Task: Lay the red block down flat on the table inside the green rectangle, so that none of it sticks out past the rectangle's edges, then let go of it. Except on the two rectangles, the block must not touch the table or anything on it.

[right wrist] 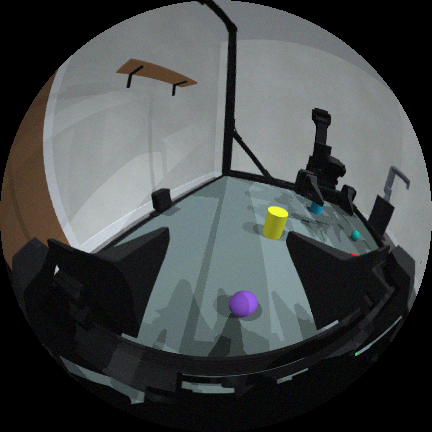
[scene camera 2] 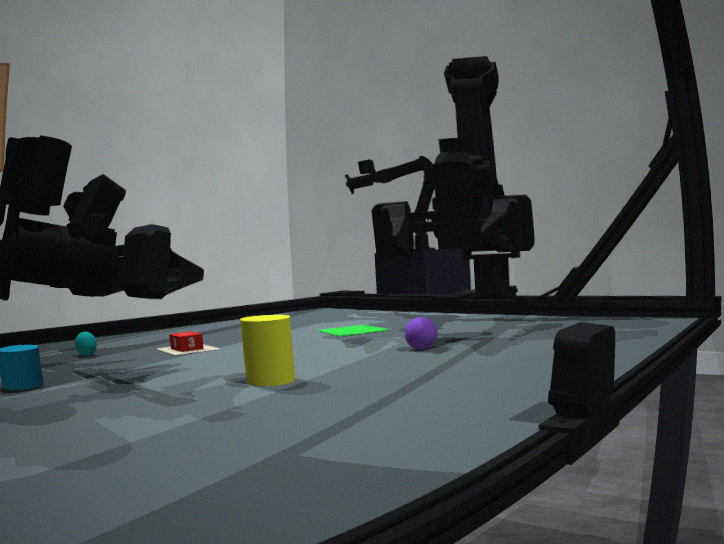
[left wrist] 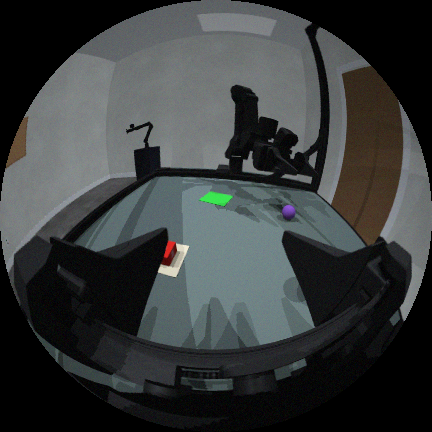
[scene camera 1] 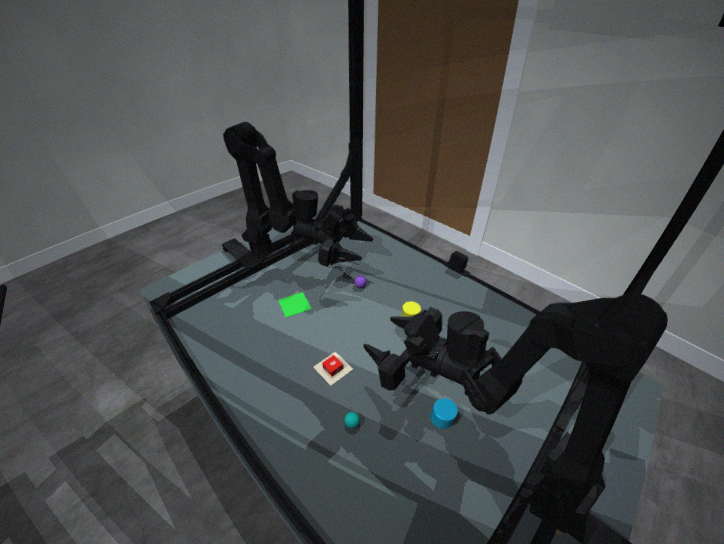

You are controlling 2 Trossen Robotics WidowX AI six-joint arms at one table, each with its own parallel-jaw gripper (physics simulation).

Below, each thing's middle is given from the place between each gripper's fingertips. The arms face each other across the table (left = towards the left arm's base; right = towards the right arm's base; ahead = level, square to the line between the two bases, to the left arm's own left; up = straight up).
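The yellow cylinder (scene camera 2: 267,342) sits 70 mm below my left hand, 20 mm to the right of it and 140 mm behind it. Counted from that same left hand, I find the purple ball (scene camera 2: 420,333) 80 mm below, 140 mm behind and 210 mm to the right.
My right hand is 10 cm above the purple ball and 3 cm short of it. The yellow cylinder, I see, is 19 cm to the left of my right hand, 9 cm below it and 3 cm ahead of it.
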